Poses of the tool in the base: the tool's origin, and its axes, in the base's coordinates. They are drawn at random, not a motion.
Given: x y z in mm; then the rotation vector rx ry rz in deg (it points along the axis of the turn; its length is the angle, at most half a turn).
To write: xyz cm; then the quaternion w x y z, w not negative. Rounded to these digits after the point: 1 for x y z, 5 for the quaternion.
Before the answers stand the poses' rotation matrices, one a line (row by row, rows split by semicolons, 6 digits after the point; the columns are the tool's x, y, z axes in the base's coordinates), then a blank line. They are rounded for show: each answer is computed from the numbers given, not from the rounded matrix.
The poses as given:
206 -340 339 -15.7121 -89.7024 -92.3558
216 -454 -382 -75.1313 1.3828 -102.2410
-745 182 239 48.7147 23.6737 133.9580
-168 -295 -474 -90.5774 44.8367 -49.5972
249 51 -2 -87.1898 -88.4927 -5.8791
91 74 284 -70.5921 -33.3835 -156.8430
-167 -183 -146 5.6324 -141.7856 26.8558
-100 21 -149 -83.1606 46.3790 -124.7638
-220 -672 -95 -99.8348 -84.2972 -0.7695
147 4 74 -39.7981 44.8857 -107.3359
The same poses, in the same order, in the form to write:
-0.614765 0.685125 -0.390728; -0.410528 0.145039 0.900239; 0.673447 0.713840 0.192098
-0.039168 0.634166 0.772205; -0.654818 -0.600023 0.459550; 0.754771 -0.487654 0.438765
-0.607855 -0.438248 0.662156; 0.638654 -0.765352 0.079731; 0.471841 0.471353 0.745112
0.511875 -0.036688 0.858276; -0.850235 -0.164471 0.500049; 0.122816 -0.985699 -0.115382
0.204417 0.819443 -0.535468; 0.741406 0.227570 0.631292; 0.639165 -0.526046 -0.561021
-0.672402 0.228071 0.704173; 0.078468 -0.924021 0.374204; 0.736015 0.306871 0.603417
-0.810510 -0.177640 -0.558138; 0.038777 0.934536 -0.353748; 0.584440 -0.308360 -0.750563
-0.381064 0.010619 0.924488; -0.611920 -0.752476 -0.243584; 0.693069 -0.658534 0.293239
0.312528 0.818585 -0.481917; 0.809651 0.035767 0.585820; 0.496780 -0.573270 -0.651591
-0.382327 0.549978 0.742530; -0.914841 -0.338328 -0.220456; 0.129972 -0.763583 0.632494

20.6 -34.0 33.9 0.42496 -0.10966 -0.62604 -0.64456
21.6 -45.4 -38.2 0.44709 -0.52964 0.00975 -0.72076
-74.5 18.2 23.9 0.30492 0.32109 0.15604 0.88294
-16.8 -29.5 -47.4 0.55498 -0.66928 0.33130 -0.36647
24.9 5.1 -0.2 0.46663 -0.62005 -0.62932 -0.04181
9.1 7.4 28.4 0.04182 -0.40255 -0.19037 -0.89440
-16.7 -18.3 -14.6 0.30556 0.03714 -0.93483 0.17707
-10.0 2.1 -14.9 0.19981 -0.51918 0.28955 -0.77891
-22.0 -67.2 -9.5 0.41734 -0.69433 -0.58627 -0.00535
14.7 0.4 7.4 0.47745 -0.28439 0.32074 -0.76700

